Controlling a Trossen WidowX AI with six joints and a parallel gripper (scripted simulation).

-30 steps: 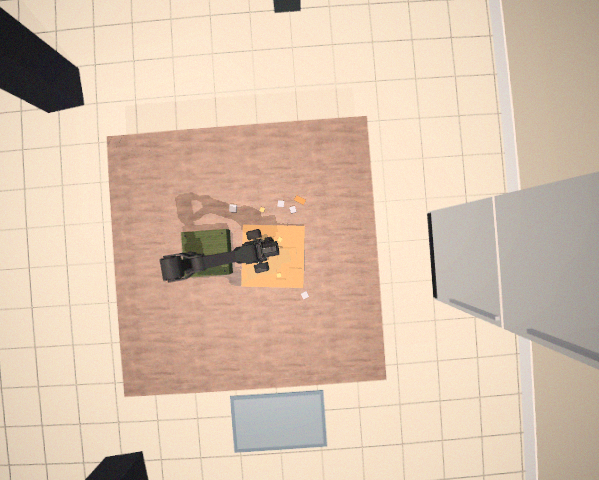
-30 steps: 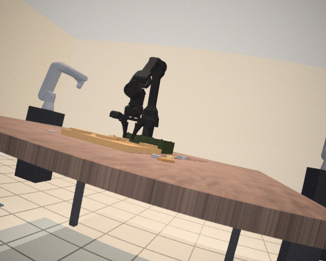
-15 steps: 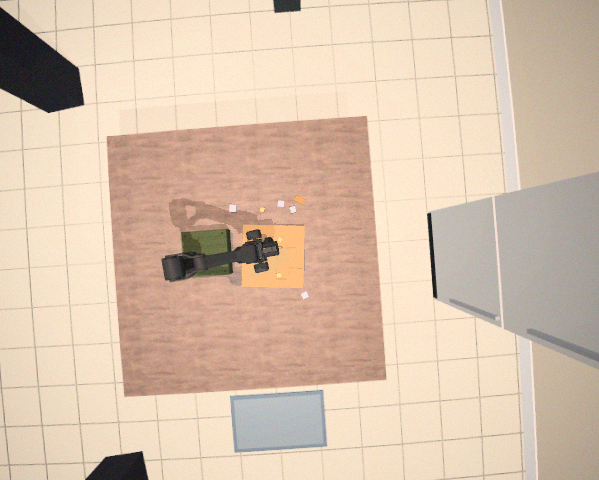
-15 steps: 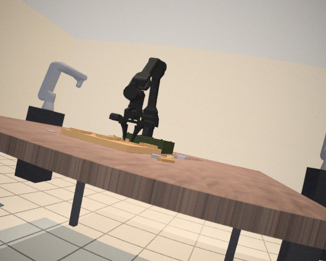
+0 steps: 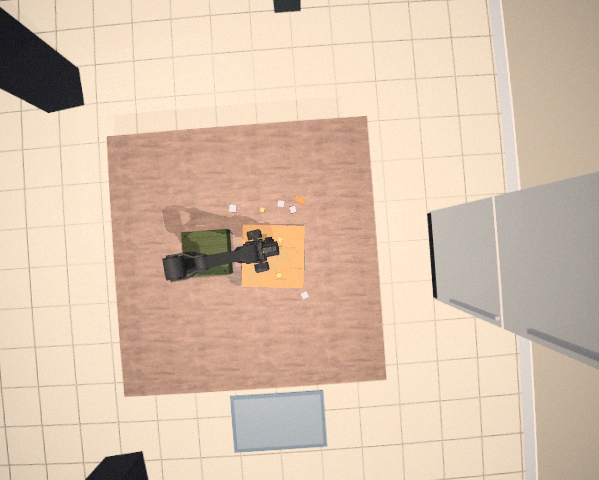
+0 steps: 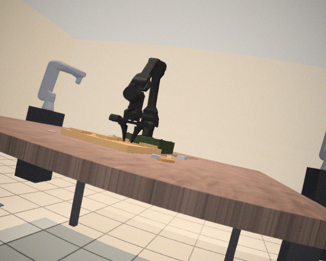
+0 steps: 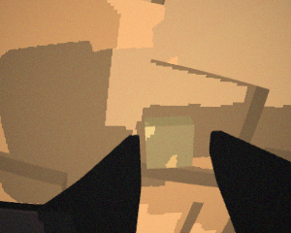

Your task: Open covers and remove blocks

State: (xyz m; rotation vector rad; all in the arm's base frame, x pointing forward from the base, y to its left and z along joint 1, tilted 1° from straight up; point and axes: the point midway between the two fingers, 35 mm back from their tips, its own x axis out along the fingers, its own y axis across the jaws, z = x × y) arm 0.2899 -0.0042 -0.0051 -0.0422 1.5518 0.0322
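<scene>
Now: gripper tip 5 cm short of the puzzle board and 3 cm to the left of it.
</scene>
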